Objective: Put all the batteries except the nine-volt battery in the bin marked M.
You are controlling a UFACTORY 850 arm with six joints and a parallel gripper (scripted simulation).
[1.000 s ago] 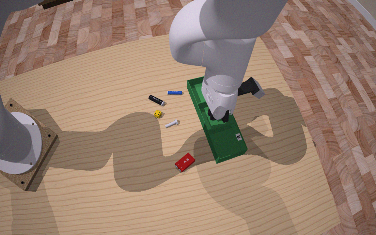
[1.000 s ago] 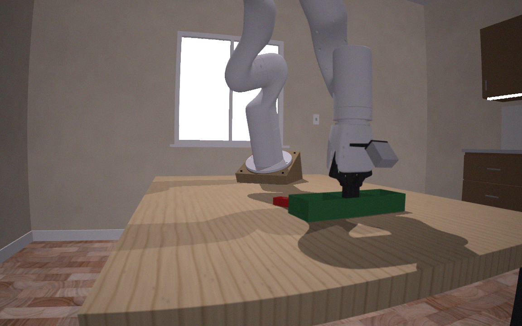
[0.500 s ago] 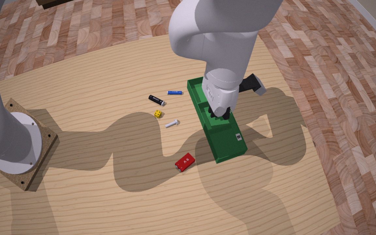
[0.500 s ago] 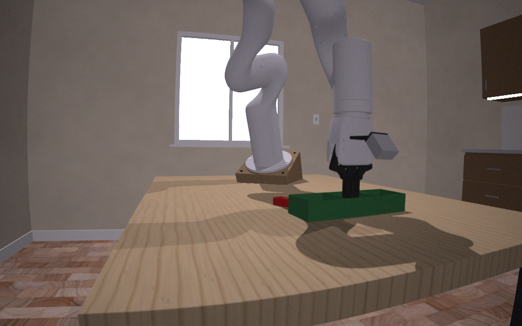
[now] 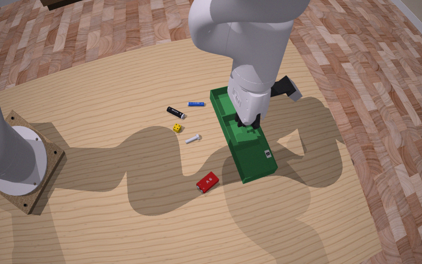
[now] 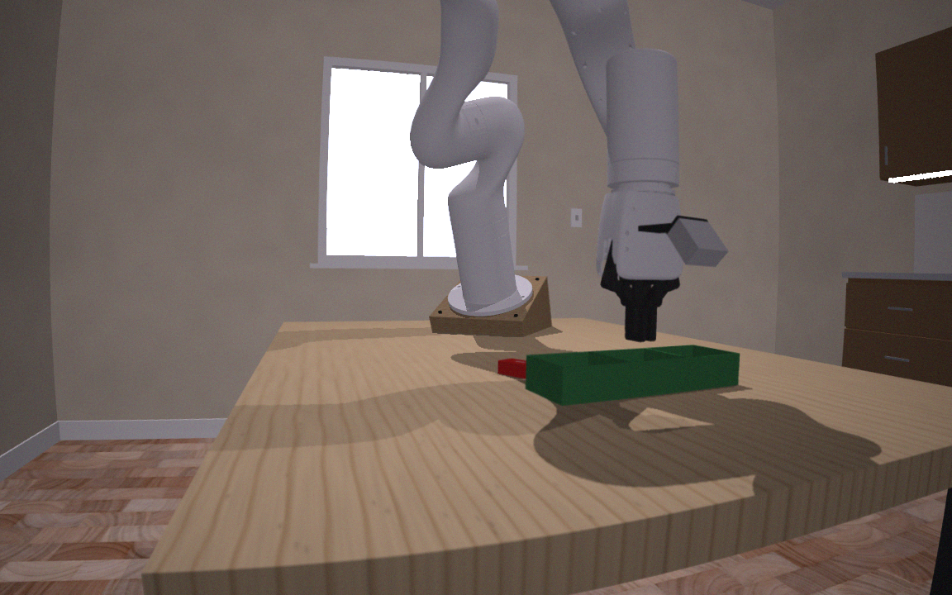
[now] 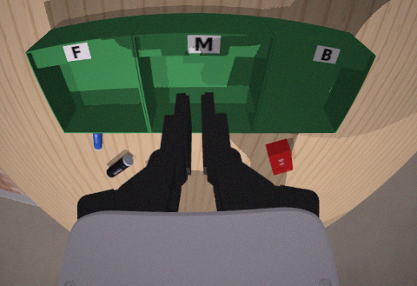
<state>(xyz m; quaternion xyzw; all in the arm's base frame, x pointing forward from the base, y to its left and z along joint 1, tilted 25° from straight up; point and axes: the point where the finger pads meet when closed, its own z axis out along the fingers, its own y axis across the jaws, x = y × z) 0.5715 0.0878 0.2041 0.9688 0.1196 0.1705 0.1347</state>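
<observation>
The green three-part bin lies 6 cm below my hand. Also, from my hand: yellow die (15 cm behind, 7 cm below, 3 cm to the left); then white bolt (11 cm behind, 7 cm below); then blue battery (10 cm to the left, 10 cm behind, 7 cm below).
</observation>
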